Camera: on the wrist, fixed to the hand. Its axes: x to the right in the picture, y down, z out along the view.
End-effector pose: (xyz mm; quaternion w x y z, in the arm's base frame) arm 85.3 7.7 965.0 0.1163 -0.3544 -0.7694 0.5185
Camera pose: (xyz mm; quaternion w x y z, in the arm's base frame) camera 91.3 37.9 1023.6 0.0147 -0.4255 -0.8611 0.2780
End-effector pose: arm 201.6 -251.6 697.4 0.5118 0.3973 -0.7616 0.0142
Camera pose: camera 266.0 -262.0 708.7 0.6256 0.2032 -0.7360 -0.1600
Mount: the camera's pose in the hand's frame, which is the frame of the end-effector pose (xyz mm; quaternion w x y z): 4.7 -42.7 -50.4 0.9592 -0.2769 0.0333 0.0469
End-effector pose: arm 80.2 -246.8 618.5 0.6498 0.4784 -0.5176 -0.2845
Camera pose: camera 134.6 -250.6 580.9 0.7863 0.2641 -0.4185 -0.3698
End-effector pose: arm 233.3 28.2 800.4 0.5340 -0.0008 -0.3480 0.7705
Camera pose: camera 285.2 67.1 786.9 0.4874 -0.1906 -0.5293 0.6677
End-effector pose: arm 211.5 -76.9 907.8 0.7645 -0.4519 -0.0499 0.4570
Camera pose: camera 266.8 -113.4 908.1 0.5884 -0.6627 -0.1278 0.4453
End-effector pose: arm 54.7 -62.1 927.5 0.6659 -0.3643 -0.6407 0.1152
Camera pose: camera 89.3 -106.4 962.5 0.5538 -0.5677 -0.6072 -0.0478
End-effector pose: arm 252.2 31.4 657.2 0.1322 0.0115 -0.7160 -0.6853
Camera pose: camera 251.0 -21.4 617.3 0.1860 -0.0363 -0.4932 -0.8490
